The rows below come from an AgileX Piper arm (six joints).
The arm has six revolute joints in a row. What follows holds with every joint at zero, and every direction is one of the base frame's.
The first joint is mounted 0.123 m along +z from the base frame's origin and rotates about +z.
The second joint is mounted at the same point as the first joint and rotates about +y.
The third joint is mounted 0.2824 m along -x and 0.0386 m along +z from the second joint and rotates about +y.
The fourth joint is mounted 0.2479 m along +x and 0.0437 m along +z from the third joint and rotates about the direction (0.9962, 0, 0.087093).
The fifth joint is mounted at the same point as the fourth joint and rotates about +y.
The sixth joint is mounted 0.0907 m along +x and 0.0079 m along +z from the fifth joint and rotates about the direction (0.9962, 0, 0.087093).
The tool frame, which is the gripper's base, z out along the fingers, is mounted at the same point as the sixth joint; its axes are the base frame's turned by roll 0, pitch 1.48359 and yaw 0 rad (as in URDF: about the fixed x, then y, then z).
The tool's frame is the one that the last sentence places.
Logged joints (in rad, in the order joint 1, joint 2, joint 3, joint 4, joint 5, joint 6), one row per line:
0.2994, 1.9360, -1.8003, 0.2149, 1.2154, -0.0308
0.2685, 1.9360, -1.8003, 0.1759, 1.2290, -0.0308
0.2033, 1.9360, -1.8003, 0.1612, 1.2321, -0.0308
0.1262, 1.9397, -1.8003, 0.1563, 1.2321, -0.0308
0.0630, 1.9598, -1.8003, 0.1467, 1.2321, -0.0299
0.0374, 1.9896, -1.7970, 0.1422, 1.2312, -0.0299
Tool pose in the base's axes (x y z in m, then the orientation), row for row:
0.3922, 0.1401, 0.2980, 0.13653, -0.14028, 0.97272, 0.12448
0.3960, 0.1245, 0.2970, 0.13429, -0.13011, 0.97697, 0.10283
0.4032, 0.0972, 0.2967, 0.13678, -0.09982, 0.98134, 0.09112
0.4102, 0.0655, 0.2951, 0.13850, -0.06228, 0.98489, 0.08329
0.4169, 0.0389, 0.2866, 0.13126, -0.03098, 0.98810, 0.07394
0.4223, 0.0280, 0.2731, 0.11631, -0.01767, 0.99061, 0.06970
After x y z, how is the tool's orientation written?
As a quaternion, w x y z.
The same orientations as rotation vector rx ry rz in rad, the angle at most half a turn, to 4 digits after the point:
-0.4061, 2.8158, 0.3603
-0.3771, 2.8317, 0.2980
-0.2889, 2.8404, 0.2637
-0.1801, 2.8479, 0.2408
-0.0899, 2.8689, 0.2147
-0.0517, 2.9008, 0.2041

